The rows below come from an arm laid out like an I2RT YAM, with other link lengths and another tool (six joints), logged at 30 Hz.
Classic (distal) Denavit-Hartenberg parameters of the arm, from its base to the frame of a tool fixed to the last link. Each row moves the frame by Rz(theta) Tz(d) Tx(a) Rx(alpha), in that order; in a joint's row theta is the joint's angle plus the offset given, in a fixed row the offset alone. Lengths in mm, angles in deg.
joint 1: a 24.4  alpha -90  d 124.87  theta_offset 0
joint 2: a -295.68  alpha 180  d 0  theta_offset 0
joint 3: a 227.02  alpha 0  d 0  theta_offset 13.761
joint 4: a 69.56  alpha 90  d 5.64  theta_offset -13.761
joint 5: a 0  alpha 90  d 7.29  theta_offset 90
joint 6: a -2.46  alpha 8  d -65.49  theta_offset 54.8
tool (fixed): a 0  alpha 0  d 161.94  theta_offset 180
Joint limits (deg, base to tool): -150..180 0..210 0..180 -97..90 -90..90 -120..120
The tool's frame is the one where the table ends.
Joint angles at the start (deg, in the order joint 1, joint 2, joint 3, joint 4, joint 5, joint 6):
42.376, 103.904, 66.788, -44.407, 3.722, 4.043
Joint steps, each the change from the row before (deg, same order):
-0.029, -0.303, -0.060, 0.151, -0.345, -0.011
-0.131, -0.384, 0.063, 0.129, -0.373, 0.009
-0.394, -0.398, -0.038, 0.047, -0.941, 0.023
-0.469, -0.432, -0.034, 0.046, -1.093, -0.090
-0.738, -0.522, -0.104, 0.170, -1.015, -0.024
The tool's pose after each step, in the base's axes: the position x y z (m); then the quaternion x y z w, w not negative. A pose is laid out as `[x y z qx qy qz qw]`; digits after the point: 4 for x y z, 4 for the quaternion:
[0.2668 0.2036 0.1629 0.7963 0.5875 0.1211 0.0774]
[0.2671 0.2037 0.1652 0.7970 0.5861 0.1256 0.0738]
[0.2673 0.2028 0.1668 0.7993 0.5835 0.1282 0.0658]
[0.2675 0.2018 0.1687 0.8012 0.5811 0.1310 0.0565]
[0.2688 0.1995 0.1708 0.8046 0.5762 0.1350 0.0481]

